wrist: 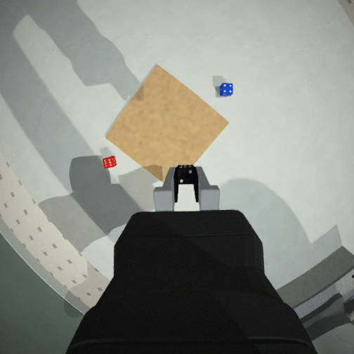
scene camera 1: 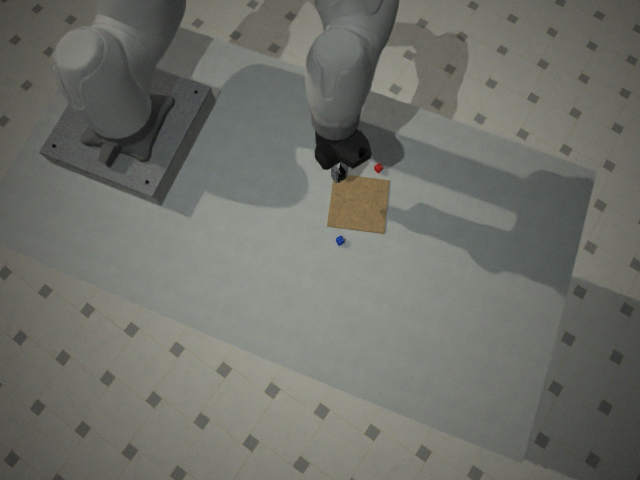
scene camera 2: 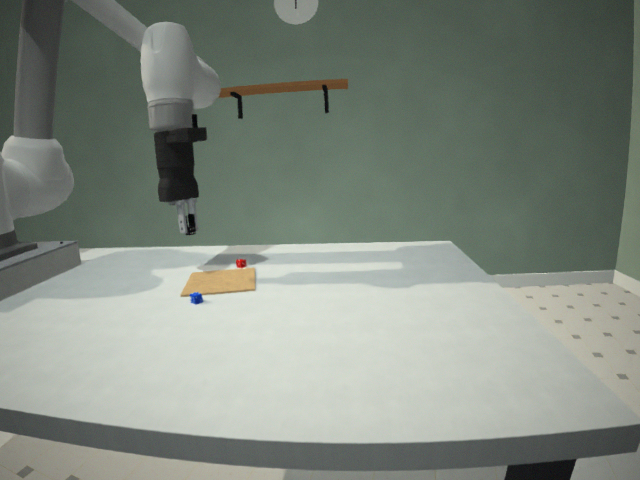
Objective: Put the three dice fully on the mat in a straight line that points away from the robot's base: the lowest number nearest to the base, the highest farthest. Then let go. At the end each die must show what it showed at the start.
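Places are measured from the arm's base along level axes (x ahead, y left, z up), in centimetres.
Where they show: gripper, fingertip midpoint: (scene camera 1: 338, 176) (scene camera 2: 189, 231); arm's base, origin of the base link: (scene camera 1: 128, 121).
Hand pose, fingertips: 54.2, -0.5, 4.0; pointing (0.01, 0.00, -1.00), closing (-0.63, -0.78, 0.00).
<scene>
Each offset is from my fingertips to the centre of the thing, as dx, dy, dz. Level surfaces: height alone.
My gripper (scene camera 1: 339, 179) (scene camera 2: 190, 231) (wrist: 185, 177) is shut on the black die (wrist: 186, 175), which shows two white pips on its upper face. It holds the die well above the table, near the mat's corner. The tan square mat @(+5.7, -0.9, -10.3) (scene camera 1: 358, 204) (scene camera 2: 222, 281) (wrist: 167, 120) lies flat. The red die @(+8.0, +9.4, -9.7) (scene camera 1: 378, 167) (scene camera 2: 240, 262) (wrist: 109, 162) lies off the mat on its far side in scene camera 2; it shows six in the wrist view. The blue die @(+4.1, -11.7, -9.7) (scene camera 1: 340, 240) (scene camera 2: 195, 298) (wrist: 226, 89) lies off the opposite side and shows four in the wrist view.
The robot's base stands on a grey block (scene camera 1: 180, 149) (scene camera 2: 46, 266) at the left of the pale table @(dz -10.5) (scene camera 1: 289, 289) (scene camera 2: 336, 351). Arm shadows cross the table beside the mat. A wooden shelf (scene camera 2: 284, 87) is on the green wall behind.
</scene>
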